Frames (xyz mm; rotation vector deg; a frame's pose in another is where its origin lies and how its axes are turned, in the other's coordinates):
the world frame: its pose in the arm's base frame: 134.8 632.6 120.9 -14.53 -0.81 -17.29
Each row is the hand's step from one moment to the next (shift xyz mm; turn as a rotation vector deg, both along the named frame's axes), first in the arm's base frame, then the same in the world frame.
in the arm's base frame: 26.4 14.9 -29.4 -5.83 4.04 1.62
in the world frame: 19.3 28.8 -24.1 -6.66 1.61 2.44
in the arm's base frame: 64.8 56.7 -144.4 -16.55 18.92 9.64
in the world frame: 37.9 106.9 -124.1 -20.84 10.21 13.65
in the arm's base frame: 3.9 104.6 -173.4 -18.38 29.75 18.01
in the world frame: -35.8 140.2 -141.7 -25.32 17.62 24.41
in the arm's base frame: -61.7 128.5 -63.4 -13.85 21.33 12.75
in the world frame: -99.7 115.9 -30.8 -18.80 12.47 17.33
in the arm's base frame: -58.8 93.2 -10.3 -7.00 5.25 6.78
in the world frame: -83.9 71.2 11.8 -7.87 1.12 7.70
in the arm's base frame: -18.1 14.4 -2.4 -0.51 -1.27 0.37
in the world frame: -21.6 8.5 0.8 -0.10 -1.41 0.03
